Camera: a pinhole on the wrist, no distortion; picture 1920 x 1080 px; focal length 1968.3 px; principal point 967.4 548.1 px. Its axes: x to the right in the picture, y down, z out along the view. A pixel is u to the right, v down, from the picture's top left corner.
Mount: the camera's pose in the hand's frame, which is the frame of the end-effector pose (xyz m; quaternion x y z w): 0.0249 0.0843 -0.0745 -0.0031 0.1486 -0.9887 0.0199
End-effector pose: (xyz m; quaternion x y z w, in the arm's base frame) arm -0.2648 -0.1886 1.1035 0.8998 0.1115 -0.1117 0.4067
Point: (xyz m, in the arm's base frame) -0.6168 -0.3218 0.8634
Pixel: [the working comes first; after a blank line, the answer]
In the camera's frame: 0.3147 0.1386 0.4284

outside the picture
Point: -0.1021 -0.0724 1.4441
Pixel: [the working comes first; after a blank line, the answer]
In the camera's frame: -0.0483 -0.0479 -0.2771

behind the camera
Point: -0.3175 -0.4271 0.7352
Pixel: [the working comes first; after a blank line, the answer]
In the camera's frame: 0.0021 0.0509 0.5368

975 735
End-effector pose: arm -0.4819 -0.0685 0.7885 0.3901 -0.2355 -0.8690 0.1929
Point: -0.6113 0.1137 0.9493
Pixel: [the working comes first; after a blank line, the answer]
In the camera's frame: 0.1400 0.0573 0.3473

1761 873
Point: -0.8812 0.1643 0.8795
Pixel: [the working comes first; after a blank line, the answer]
In the camera's frame: -0.0373 0.1272 0.5569

835 997
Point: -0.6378 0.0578 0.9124
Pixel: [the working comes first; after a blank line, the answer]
In the camera's frame: 0.0721 0.0445 0.3270

1401 816
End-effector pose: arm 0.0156 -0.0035 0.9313 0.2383 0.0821 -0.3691 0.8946
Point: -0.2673 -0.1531 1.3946
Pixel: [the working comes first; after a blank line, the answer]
In the camera's frame: 0.2917 0.0199 0.5919

outside the picture
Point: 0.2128 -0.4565 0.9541
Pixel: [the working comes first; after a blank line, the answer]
In the camera's frame: -0.3809 0.1305 0.3638

outside the picture
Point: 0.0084 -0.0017 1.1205
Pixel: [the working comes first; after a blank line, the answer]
In the camera's frame: 0.0930 -0.0556 0.2329

1753 78
